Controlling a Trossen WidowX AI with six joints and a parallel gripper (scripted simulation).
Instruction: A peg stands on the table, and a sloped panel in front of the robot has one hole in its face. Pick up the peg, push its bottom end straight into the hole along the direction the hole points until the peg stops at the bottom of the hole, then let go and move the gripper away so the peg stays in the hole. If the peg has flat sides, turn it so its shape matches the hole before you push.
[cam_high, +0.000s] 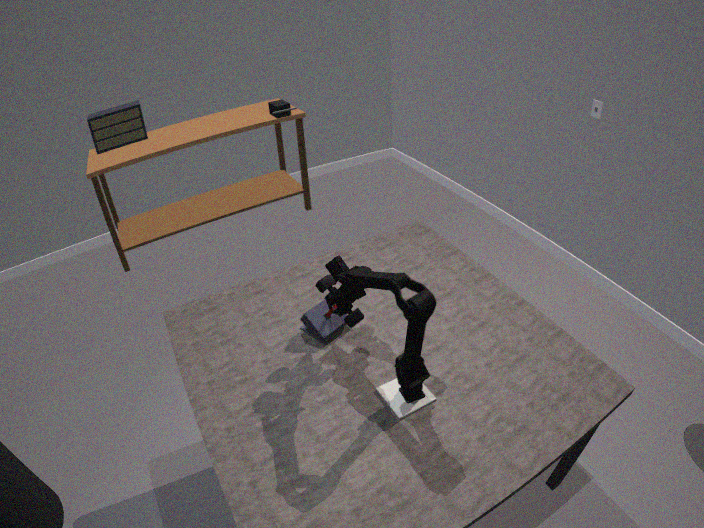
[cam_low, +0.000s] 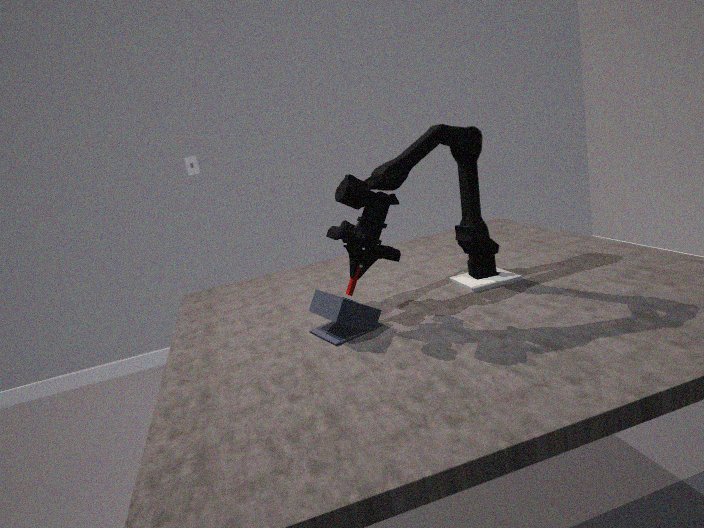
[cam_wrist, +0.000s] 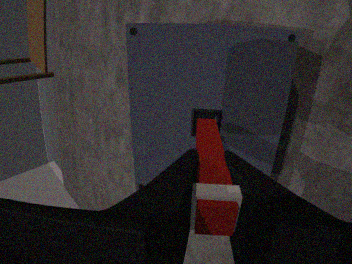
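Right now my gripper tip is 7 cm above the grey sloped panel, 4 cm short of it and 2 cm to the right of it. Round my gripper tip: red peg 1 cm behind, 1 cm above.
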